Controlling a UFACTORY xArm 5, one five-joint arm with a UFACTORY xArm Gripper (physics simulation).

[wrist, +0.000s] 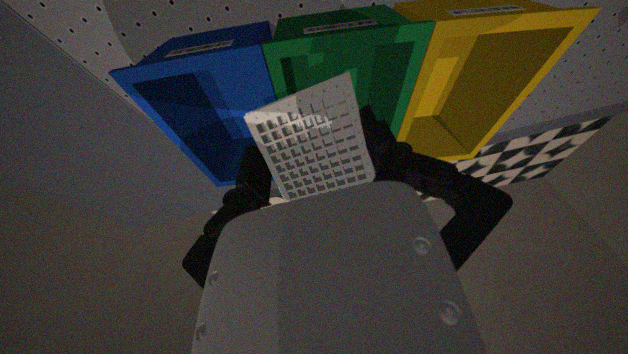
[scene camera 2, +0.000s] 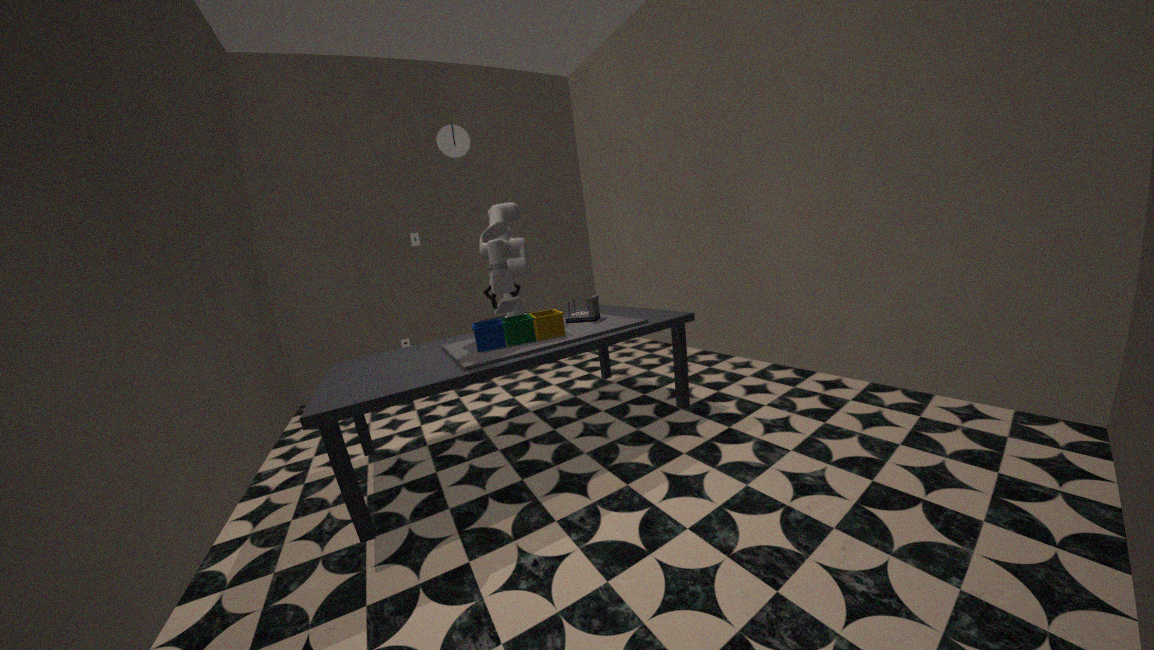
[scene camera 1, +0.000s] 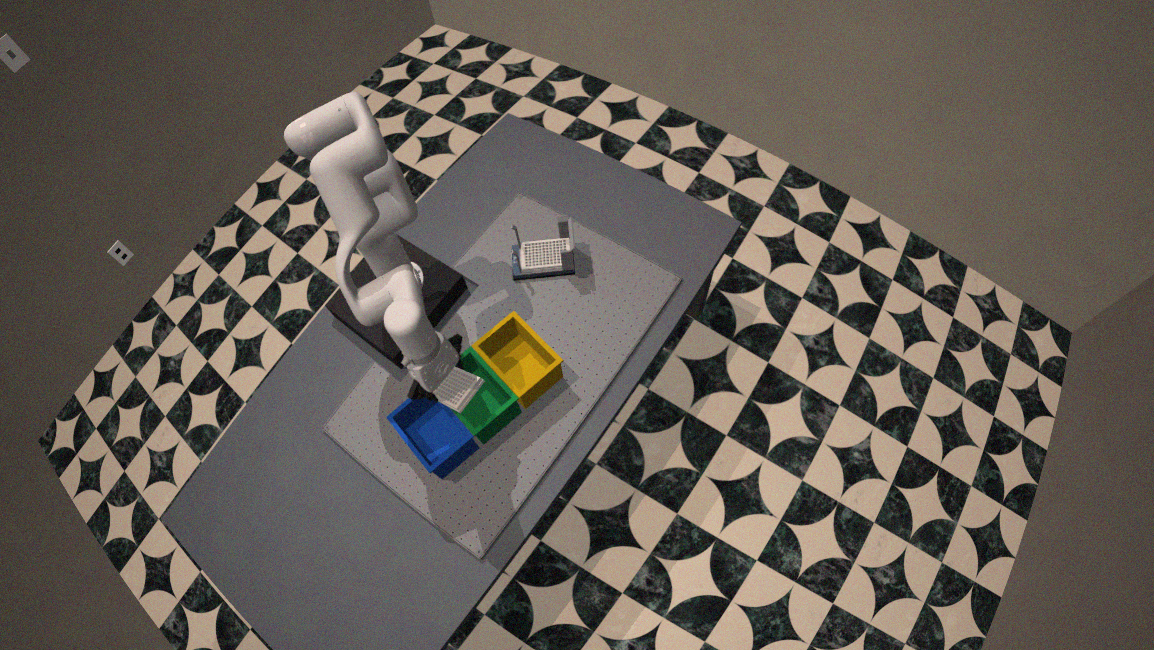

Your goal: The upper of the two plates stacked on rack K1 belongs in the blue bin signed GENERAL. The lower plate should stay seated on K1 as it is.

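Frame: origin at the arm's base, x down, y left, z ahead, level; metres.
Where they show: gripper, between the fingertips: [wrist: 309,140] [scene camera 2: 505,307] [scene camera 1: 445,382].
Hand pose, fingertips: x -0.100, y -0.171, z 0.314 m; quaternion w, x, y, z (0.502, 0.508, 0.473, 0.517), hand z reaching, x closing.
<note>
Things, the pixels of their top centre, and the offset from my fingertips. Level surfaces: height alone.
- Rack K1, centre of its top: [scene camera 1: 539,235] [scene camera 2: 581,297] dx +0.032, dy +0.430, dz -0.044 m
- lower white plate, centre of its top: [scene camera 1: 545,253] [scene camera 2: 584,312] dx +0.112, dy +0.434, dz -0.038 m
- perforated board, height of its surface: dx +0.151 m
My gripper [wrist: 309,140] is shut on a white gridded plate [scene camera 1: 459,390] [scene camera 2: 507,305] [wrist: 312,140], one black finger at each side. In the wrist view the plate is tilted and overlaps the green bin and the near right edge of the blue bin. In scene camera 1 it hangs above the green bin, close to the blue bin. The blue bin [scene camera 1: 434,436] [scene camera 2: 488,335] [wrist: 200,100] stands at the end of the bin row; its sign is too blurred to read. Rack K1 [scene camera 1: 544,273] [scene camera 2: 583,319] stands apart at the back, with the lower white plate [scene camera 1: 545,253] lying in it.
The green bin [scene camera 1: 494,416] [scene camera 2: 519,330] [wrist: 390,75] stands between the blue bin and the yellow bin [scene camera 1: 524,363] [scene camera 2: 549,324] [wrist: 500,80]. All stand on a perforated board [scene camera 1: 597,322]. Rack K1 has upright posts and a taller wall at one side. The arm's dark base sits behind the bins.
</note>
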